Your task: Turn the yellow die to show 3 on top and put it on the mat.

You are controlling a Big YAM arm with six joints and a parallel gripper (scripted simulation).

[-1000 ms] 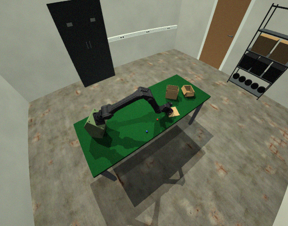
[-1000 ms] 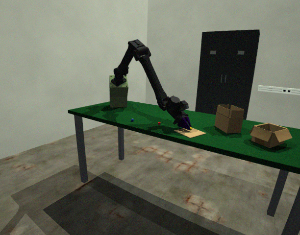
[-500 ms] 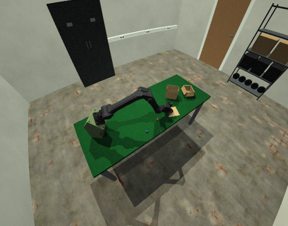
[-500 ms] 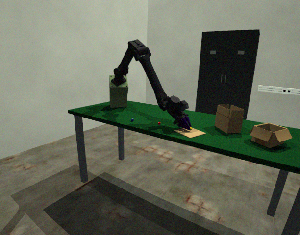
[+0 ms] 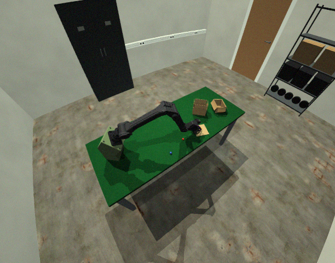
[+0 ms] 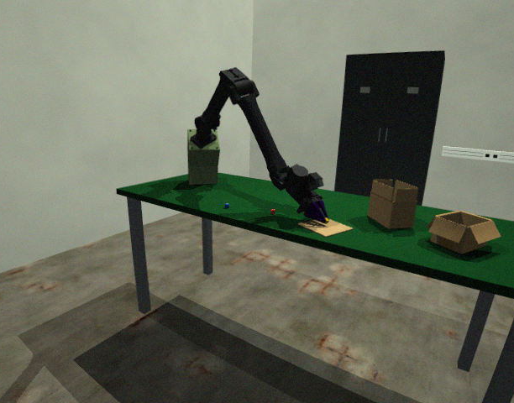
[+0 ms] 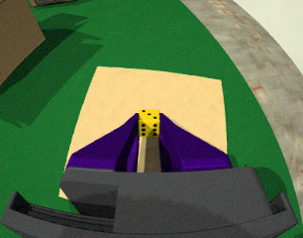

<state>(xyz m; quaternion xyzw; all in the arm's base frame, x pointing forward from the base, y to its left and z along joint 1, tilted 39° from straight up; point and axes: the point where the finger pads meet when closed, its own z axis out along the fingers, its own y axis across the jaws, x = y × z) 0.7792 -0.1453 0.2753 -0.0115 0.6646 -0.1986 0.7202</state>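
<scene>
Now: the tan mat 2 cm below my hand. From my hand the other things lie so: yellow die (right at my hand); red die (22 cm behind, 2 cm to the left, 2 cm below); blue die (42 cm behind, 2 cm to the right, 2 cm below).
</scene>
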